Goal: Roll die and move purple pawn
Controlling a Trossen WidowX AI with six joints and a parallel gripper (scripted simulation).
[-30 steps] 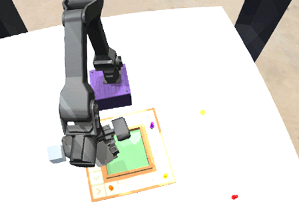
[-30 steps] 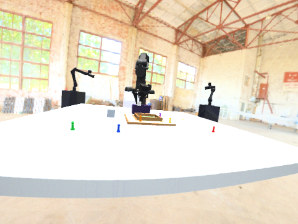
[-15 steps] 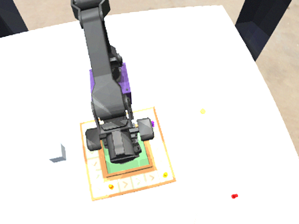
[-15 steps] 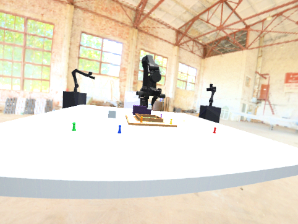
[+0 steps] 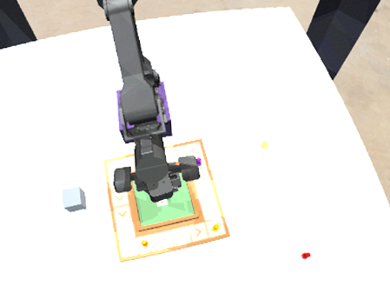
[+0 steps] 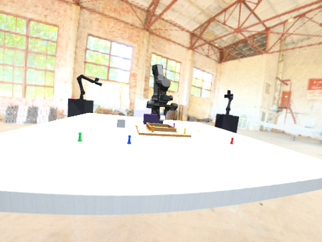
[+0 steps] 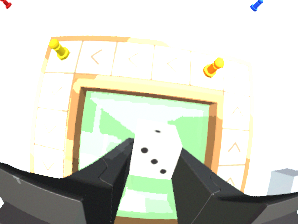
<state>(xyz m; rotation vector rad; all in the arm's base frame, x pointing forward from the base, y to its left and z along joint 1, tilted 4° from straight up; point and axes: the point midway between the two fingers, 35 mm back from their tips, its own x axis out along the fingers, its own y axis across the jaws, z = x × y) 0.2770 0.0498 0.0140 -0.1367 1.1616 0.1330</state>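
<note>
Right now my gripper tip is 12 cm past the purple pawn, 9 cm to the right of it and 5 cm above it. Also, from my gripper tip: yellow pawn: 13 cm to the left, 6 cm ahead, 5 cm below; white die: right at my gripper tip; orange pawn: 10 cm ahead, 5 cm below, 4 cm to the right.
</note>
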